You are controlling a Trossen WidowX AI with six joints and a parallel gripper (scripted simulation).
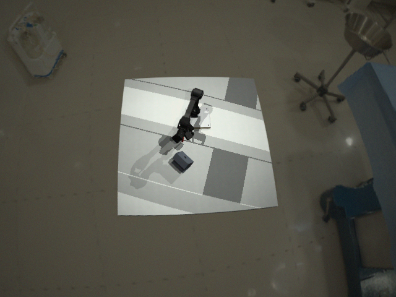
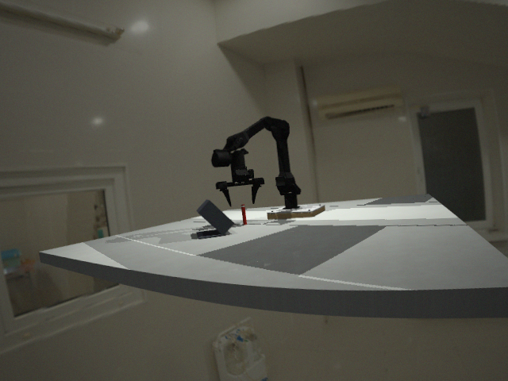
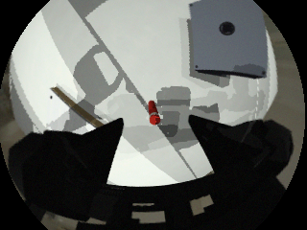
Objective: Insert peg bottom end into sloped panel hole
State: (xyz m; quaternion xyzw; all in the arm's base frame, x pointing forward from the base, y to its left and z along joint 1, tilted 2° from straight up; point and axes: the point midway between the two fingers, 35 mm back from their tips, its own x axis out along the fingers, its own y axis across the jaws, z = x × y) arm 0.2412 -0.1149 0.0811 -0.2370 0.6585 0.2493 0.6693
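The red peg is 2 cm below my gripper tip. Round my gripper tip: sloped panel (18 cm ahead, 2 cm below, 1 cm to the right).
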